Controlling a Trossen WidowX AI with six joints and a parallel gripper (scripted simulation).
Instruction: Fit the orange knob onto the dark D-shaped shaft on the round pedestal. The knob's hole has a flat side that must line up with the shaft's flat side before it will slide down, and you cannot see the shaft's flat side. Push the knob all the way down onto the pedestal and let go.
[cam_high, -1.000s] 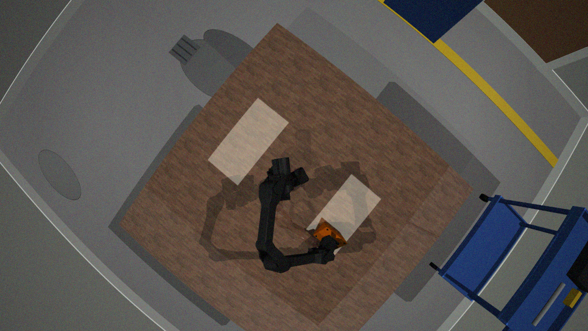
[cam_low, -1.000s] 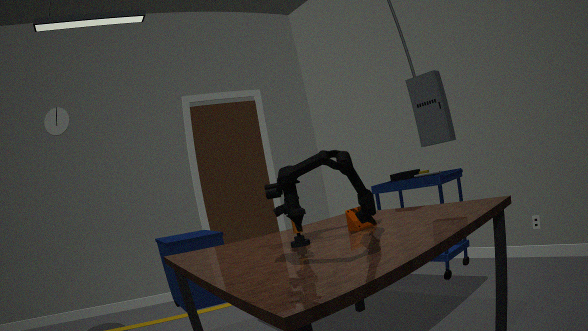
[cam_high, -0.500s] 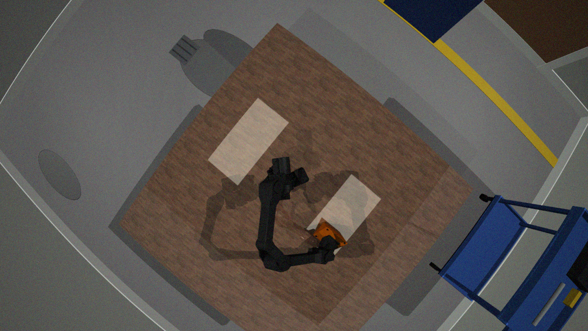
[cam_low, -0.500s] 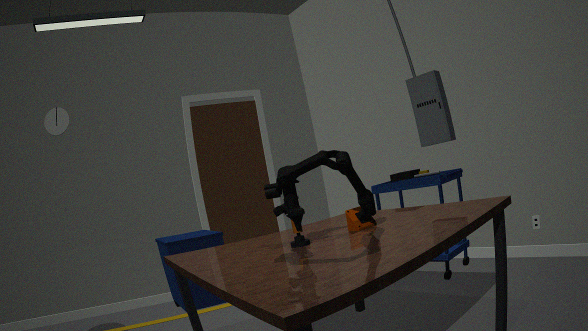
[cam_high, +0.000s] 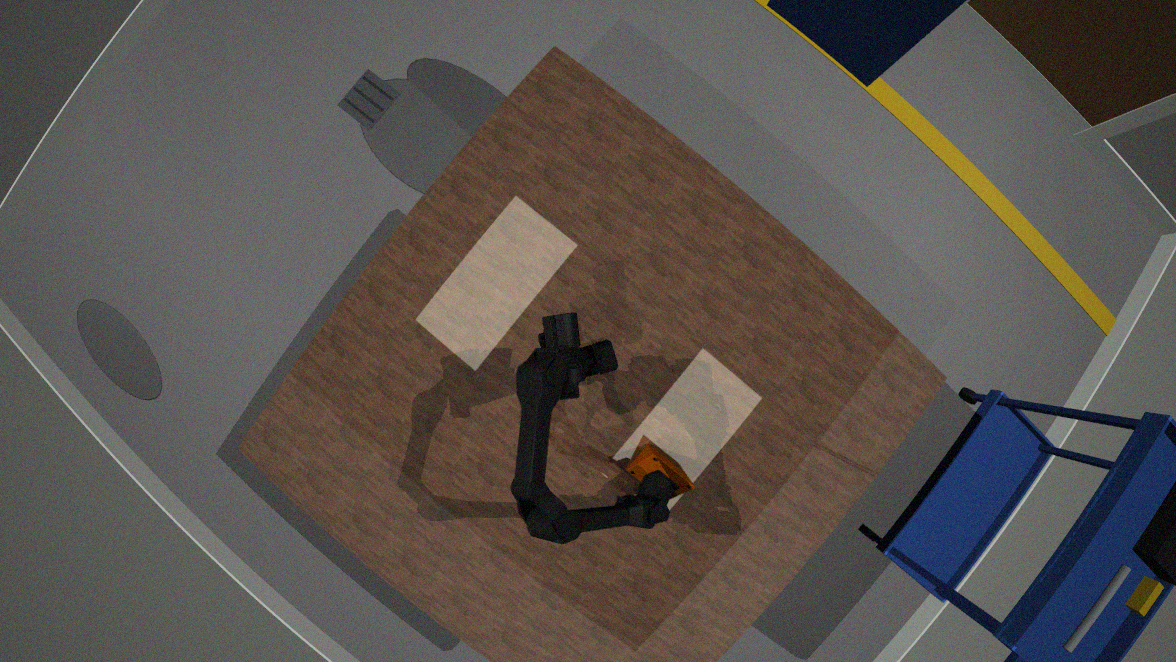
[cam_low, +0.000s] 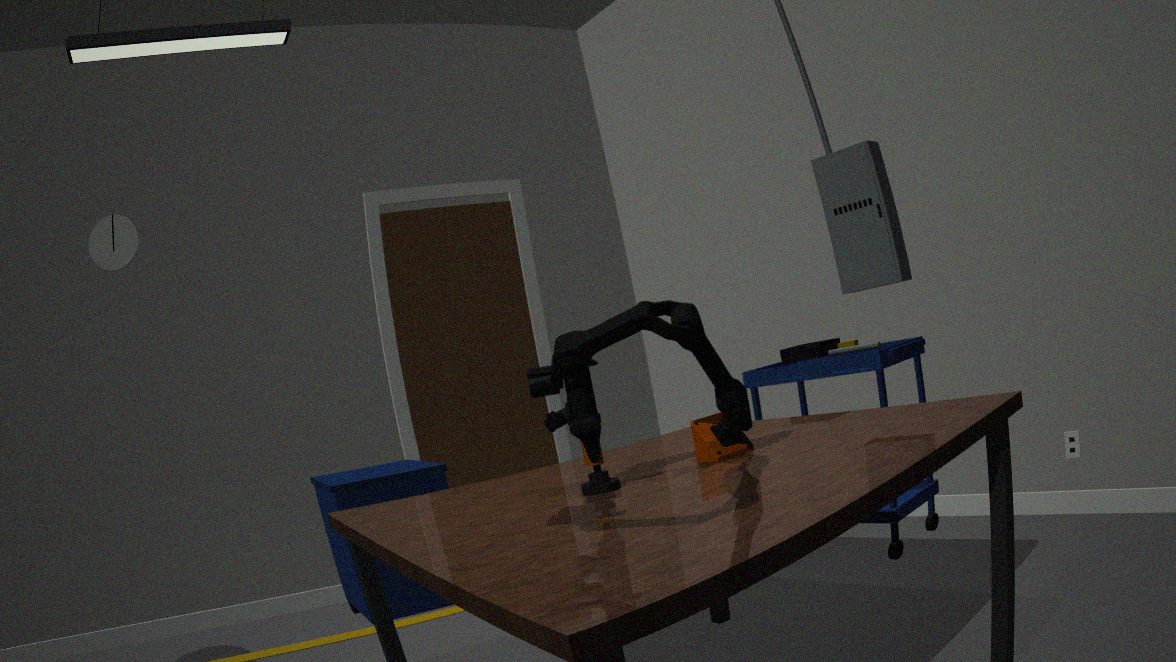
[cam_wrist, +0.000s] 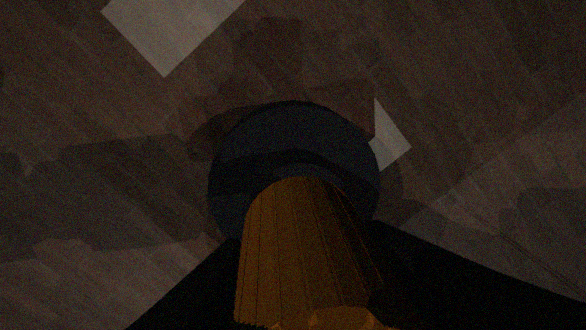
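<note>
The orange knob lies 20 mm above my gripper tip. Round my gripper tip: round dark pedestal 40 mm below.
</note>
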